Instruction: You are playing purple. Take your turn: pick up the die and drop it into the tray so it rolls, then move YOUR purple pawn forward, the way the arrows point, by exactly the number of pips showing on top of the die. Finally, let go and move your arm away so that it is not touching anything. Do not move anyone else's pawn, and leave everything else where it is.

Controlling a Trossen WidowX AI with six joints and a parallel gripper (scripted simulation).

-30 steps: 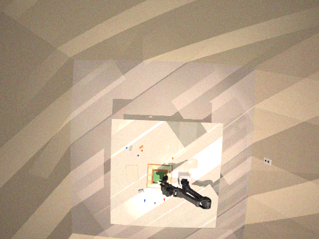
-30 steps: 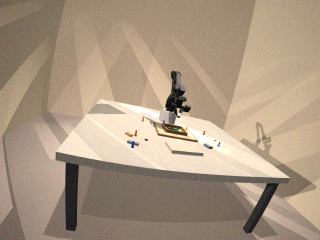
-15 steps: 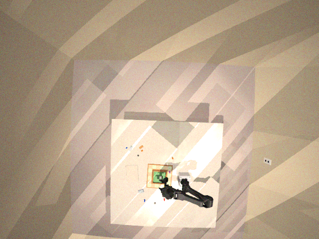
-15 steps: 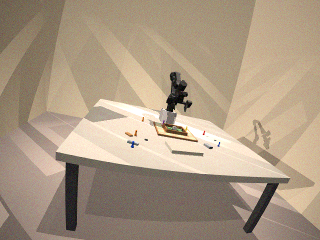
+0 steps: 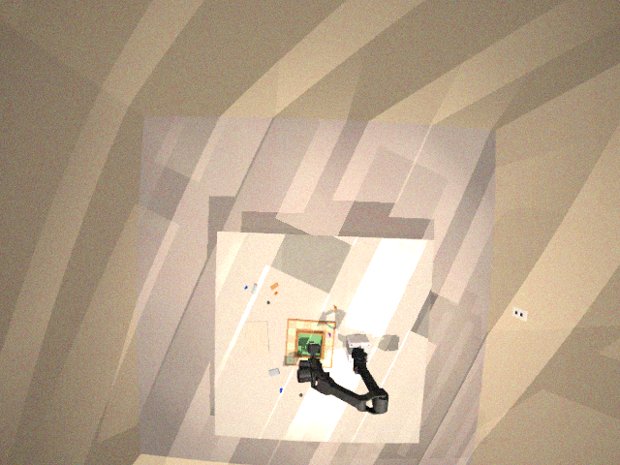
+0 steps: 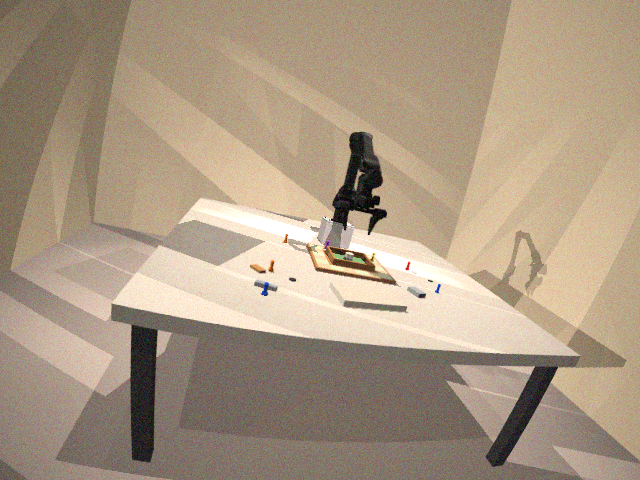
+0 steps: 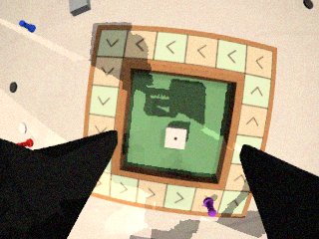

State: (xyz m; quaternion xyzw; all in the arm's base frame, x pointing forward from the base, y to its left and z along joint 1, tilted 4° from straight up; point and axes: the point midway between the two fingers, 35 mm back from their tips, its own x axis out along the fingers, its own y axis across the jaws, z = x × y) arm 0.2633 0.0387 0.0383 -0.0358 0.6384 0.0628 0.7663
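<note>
My gripper tip is now 110 mm past the purple pawn, 80 mm to the left of it and 100 mm above it. Also, from my gripper tip: green tray (120 mm below); then yellow pawn (80 mm behind, 100 mm to the left, 100 mm below); then white die (10 mm behind, 100 mm below).
</note>
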